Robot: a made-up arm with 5 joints.
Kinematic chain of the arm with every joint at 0, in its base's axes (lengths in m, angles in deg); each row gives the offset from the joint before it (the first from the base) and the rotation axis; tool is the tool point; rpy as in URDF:
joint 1: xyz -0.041 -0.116 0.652 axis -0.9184 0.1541 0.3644
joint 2: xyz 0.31 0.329 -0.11 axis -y
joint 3: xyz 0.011 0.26 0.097 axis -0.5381 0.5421 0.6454
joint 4: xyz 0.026 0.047 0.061 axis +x
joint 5: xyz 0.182 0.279 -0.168 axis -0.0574 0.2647 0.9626
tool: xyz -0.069 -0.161 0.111 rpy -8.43 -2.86 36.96
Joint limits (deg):
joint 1: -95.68..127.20
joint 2: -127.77..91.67
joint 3: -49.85..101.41
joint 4: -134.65..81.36
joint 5: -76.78..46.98
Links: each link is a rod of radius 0.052 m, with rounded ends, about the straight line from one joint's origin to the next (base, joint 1, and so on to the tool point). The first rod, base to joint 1, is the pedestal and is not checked.
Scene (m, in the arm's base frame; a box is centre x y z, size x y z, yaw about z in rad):
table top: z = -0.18
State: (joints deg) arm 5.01 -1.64 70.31 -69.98 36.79
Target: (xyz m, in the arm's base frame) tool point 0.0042 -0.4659 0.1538
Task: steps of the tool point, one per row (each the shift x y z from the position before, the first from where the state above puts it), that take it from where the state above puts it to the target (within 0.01 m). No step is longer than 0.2 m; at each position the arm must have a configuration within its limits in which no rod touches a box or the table.
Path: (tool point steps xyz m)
1: -0.0780 -0.0614 -0.1249
2: -0.0742 -0.0906 -0.1042
3: -0.0665 -0.1139 -0.0782
4: -0.0558 -0.1300 -0.0487
5: -0.0424 -0.1379 -0.0177
6: -0.0274 -0.1374 0.0124
7: -0.0117 -0.1292 0.0400
8: 0.0038 -0.1144 0.0631
9: 0.0183 -0.0944 0.0808

